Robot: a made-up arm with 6 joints.
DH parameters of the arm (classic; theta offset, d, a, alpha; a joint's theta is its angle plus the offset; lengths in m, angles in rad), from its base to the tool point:
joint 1: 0 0.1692 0 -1.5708
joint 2: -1.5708 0 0.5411 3.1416
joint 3: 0 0 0 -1.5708
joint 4: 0 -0.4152 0 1.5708
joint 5: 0 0.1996 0 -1.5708
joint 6: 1.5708 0 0 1.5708
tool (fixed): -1.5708 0 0 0
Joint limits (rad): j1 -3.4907..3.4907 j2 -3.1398..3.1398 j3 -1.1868..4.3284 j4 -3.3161..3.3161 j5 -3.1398..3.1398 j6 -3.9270..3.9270
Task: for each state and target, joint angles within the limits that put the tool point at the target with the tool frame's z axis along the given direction. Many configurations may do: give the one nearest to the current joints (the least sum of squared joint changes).
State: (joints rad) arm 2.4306 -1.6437 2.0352 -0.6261 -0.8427 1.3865
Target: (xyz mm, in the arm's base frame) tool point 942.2 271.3 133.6 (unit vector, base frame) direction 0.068 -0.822 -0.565
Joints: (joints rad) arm 3.2383 -1.5690 1.8683 -0.4581 -0.8947 1.3727
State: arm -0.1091 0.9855 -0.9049 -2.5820 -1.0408 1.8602
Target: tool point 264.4 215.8 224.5 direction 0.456 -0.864 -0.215
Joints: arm 0.1233 0.4905 -0.8031 -2.7141 -1.1658 1.2366
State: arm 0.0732 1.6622 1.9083 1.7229 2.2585 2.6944
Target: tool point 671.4 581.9 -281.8 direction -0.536 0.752 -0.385
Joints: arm 0.7153 2.1363 1.3311 1.5655 2.7879 2.9324
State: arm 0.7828 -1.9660 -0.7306 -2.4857 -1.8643 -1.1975
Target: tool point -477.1 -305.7 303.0 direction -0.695 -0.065 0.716
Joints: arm 0.9239 -2.1093 -0.2921 -2.9636 -1.9984 -0.4750
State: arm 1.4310 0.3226 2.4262 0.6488 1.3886 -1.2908
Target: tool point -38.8 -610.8 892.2 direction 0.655 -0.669 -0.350
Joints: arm 1.2301 -0.4344 1.8800 0.5747 1.3886 -1.5922
